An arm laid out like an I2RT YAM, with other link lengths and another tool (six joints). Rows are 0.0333 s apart.
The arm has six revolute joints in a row. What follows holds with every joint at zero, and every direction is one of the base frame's. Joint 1 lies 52.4 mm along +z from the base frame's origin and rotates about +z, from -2.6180 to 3.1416 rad. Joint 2 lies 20.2 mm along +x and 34.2 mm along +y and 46.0 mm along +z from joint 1 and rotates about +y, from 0.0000 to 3.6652 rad. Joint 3 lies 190.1 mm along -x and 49.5 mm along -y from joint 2 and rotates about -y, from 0.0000 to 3.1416 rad. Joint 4 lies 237.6 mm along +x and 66.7 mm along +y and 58.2 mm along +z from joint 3 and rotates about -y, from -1.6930 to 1.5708 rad. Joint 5 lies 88.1 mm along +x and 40.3 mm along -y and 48.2 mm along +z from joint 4 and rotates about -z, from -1.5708 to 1.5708 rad. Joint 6 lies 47.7 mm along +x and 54.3 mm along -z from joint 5 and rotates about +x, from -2.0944 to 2.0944 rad. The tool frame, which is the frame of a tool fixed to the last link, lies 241.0 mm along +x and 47.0 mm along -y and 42.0 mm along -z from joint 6; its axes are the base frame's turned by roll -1.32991, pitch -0.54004 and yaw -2.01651 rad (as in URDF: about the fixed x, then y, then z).
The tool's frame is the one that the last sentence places.
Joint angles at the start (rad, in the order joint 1, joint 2, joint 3, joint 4, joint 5, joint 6):
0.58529, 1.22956, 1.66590, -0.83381, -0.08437, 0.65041
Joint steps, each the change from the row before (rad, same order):
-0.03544, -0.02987, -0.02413, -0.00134, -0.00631, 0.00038
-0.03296, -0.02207, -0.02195, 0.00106, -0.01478, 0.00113
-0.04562, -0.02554, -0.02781, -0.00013, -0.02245, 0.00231
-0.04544, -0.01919, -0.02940, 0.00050, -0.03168, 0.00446
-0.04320, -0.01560, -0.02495, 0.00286, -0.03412, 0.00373
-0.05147, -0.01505, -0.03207, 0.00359, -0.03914, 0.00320
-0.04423, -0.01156, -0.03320, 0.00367, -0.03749, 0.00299
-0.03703, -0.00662, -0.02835, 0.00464, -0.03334, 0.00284
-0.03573, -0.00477, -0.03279, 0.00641, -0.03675, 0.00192
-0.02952, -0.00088, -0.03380, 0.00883, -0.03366, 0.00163
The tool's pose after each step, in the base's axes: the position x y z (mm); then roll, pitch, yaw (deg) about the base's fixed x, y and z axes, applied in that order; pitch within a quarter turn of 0, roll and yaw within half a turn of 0. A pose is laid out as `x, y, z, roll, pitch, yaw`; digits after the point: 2 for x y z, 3 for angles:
381.55, 263.58, 222.73, -112.939, -3.077, -75.108
384.50, 252.70, 221.65, -112.987, -2.692, -76.236
388.09, 238.48, 218.70, -113.297, -2.140, -77.699
390.35, 227.20, 212.47, -114.098, -1.371, -78.704
392.43, 217.93, 207.84, -114.704, -0.512, -79.457
394.95, 206.63, 199.84, -115.692, 0.397, -80.428
395.98, 197.91, 189.99, -116.907, 1.279, -81.099
396.76, 191.31, 180.93, -118.040, 2.124, -81.603
396.65, 186.11, 169.78, -119.401, 3.055, -81.881
396.11, 182.71, 157.40, -120.872, 3.959, -82.004

